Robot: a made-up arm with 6 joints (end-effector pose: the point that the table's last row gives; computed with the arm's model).
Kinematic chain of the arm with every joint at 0, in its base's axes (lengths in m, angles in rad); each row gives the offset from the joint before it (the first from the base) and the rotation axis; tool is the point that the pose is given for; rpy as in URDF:
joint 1: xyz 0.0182 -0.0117 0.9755 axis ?
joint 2: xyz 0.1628 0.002 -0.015 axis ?
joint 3: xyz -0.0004 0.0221 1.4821 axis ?
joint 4: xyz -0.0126 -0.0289 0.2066 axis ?
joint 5: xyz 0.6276 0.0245 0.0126 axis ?
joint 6: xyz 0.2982 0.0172 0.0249 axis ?
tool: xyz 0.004 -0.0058 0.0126 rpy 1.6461 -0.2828 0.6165
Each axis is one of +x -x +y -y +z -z.
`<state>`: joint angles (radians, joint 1 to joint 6).
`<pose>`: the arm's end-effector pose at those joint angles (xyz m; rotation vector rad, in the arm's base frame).
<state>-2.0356 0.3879 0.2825 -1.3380 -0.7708 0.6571</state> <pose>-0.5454 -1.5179 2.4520 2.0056 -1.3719 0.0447</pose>
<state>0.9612 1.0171 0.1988 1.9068 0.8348 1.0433</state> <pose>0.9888 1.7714 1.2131 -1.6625 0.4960 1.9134</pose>
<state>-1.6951 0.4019 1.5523 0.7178 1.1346 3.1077</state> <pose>0.1554 -0.7143 3.1535 1.7779 0.1990 1.8542</pose>
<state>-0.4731 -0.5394 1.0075 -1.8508 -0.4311 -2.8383</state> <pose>-0.7046 0.4512 3.1325 -0.6769 -0.8161 0.0423</pose>
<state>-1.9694 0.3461 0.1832 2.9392 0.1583 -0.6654</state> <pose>-0.6090 -1.4617 2.3175 0.5966 1.1142 -1.6044</pose>
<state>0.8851 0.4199 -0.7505 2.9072 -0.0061 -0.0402</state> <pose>0.8403 0.9488 1.5283 -1.8756 1.1233 1.0229</pose>
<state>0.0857 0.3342 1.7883 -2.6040 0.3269 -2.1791</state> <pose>0.6583 -0.0541 3.2656 0.2072 -0.5668 0.3491</pose>
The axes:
joint 1: +z
joint 2: +y
joint 3: -y
joint 4: -x
joint 5: -y
joint 6: -x

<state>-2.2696 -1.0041 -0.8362 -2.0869 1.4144 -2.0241</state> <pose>0.0909 0.5311 1.9436 -1.7098 -0.5527 2.3042</pose>
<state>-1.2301 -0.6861 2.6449 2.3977 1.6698 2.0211</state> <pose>-0.2736 1.3048 2.0602 0.8283 -0.1158 1.2907</pose>
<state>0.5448 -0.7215 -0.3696 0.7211 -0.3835 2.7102</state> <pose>0.0232 -0.0346 2.4848 -1.6187 0.3682 -0.1930</pose>
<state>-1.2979 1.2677 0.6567 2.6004 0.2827 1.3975</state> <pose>0.6670 -2.2713 0.9459 -1.3327 2.0329 -0.1440</pose>
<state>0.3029 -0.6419 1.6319 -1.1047 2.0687 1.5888</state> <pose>-1.1553 -0.6045 2.2445 -1.2796 2.1257 -0.4151</pose>
